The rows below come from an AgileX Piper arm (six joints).
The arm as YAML. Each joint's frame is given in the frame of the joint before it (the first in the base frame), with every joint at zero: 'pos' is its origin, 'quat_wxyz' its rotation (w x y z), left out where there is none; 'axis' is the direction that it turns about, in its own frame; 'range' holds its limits. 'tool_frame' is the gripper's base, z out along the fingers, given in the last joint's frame.
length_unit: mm
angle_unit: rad
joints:
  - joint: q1
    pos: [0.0, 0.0, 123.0]
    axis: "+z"
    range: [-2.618, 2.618]
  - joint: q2
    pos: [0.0, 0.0, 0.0]
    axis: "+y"
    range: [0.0, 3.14]
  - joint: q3
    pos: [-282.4, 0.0, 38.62]
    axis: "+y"
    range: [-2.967, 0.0]
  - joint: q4
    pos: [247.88, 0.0, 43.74]
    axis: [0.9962, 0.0, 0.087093]
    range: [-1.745, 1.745]
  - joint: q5
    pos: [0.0, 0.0, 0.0]
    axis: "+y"
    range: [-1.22, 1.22]
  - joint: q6
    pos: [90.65, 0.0, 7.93]
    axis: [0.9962, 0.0, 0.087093]
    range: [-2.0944, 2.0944]
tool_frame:
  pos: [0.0, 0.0, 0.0]
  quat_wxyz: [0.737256, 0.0, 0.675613, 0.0]
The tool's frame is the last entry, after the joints.
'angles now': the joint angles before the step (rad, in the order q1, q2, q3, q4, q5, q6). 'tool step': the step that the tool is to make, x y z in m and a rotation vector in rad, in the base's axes. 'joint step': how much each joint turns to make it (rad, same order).
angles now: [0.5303, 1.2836, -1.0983, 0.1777, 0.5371, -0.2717]
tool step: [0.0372, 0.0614, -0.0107, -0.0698, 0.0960, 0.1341]
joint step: [0.0908, 0.2564, -0.2403, 0.0227, 0.1085, -0.0403]
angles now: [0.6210, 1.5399, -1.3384, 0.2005, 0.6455, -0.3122]
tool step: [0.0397, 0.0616, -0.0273, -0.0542, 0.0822, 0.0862]
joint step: [0.0598, 0.2770, -0.2682, 0.0133, 0.0930, -0.0127]
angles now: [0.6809, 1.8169, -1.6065, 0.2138, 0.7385, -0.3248]
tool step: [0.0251, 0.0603, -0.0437, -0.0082, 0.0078, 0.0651]
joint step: [0.0655, 0.2434, -0.2052, 0.0049, -0.0265, -0.0080]
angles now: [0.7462, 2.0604, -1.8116, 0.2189, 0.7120, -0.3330]
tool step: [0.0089, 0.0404, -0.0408, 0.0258, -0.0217, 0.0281]
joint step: [0.0481, 0.1569, -0.1012, 0.0087, -0.0912, -0.0020]
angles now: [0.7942, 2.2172, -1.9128, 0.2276, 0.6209, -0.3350]
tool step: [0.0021, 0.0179, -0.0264, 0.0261, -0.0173, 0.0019]
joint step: [0.0228, 0.0741, -0.0220, 0.0117, -0.0851, -0.0014]
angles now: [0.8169, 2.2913, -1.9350, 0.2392, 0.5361, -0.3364]
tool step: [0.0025, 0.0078, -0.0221, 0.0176, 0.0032, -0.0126]
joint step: [0.0072, 0.0501, -0.0017, 0.0198, -0.0609, -0.0004]
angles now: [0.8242, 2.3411, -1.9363, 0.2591, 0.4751, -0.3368]
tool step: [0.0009, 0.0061, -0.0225, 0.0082, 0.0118, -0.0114]
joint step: [0.0070, 0.0477, 0.0001, 0.0197, -0.0475, -0.0002]
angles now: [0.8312, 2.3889, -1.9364, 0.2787, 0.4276, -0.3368]
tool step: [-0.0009, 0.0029, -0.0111, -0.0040, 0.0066, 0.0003]
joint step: [0.0052, 0.0223, 0.0001, 0.0052, -0.0155, -0.0015]
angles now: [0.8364, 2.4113, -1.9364, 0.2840, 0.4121, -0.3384]
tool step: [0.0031, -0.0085, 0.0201, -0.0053, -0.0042, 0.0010]
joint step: [-0.0162, -0.0427, 0.0002, -0.0100, 0.0457, -0.0026]
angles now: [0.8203, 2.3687, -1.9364, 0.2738, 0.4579, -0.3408]
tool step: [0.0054, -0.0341, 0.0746, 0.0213, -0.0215, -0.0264]
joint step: [-0.0565, -0.1589, 0.0032, -0.0169, 0.1287, 0.0099]
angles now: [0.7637, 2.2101, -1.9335, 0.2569, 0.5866, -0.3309]
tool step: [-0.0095, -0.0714, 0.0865, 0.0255, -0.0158, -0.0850]
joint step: [-0.1014, -0.2546, 0.0923, -0.0142, 0.1338, 0.0268]
